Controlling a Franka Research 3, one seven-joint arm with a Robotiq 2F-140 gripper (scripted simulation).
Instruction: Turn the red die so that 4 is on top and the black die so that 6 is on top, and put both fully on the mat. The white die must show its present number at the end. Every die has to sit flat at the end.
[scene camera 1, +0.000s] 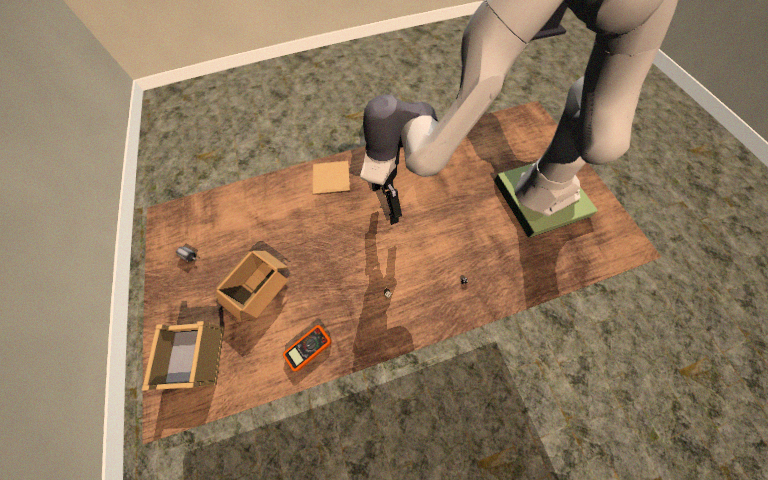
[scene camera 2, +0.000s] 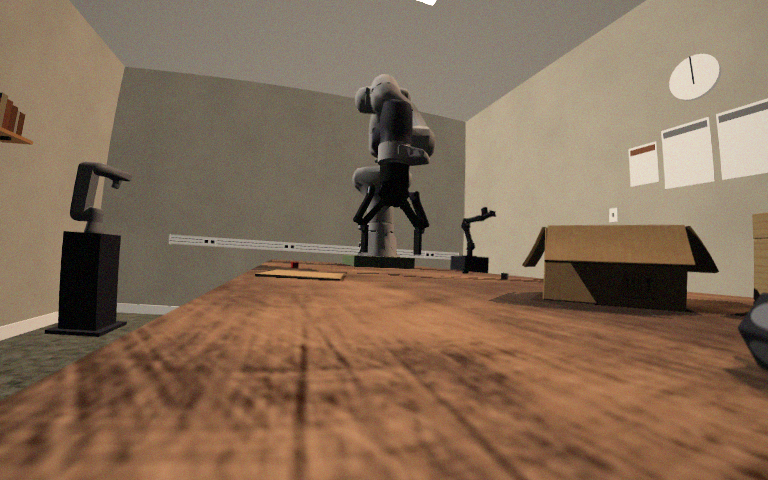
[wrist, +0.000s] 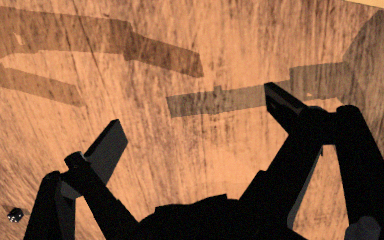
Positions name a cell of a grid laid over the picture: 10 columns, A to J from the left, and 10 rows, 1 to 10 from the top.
Labels:
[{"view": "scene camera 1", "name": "tan mat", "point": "E4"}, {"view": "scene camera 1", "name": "cardboard box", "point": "D6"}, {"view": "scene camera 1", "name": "wooden crate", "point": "C8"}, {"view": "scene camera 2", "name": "my gripper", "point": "F6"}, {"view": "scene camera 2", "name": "cardboard box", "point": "I6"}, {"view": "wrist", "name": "my gripper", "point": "F5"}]

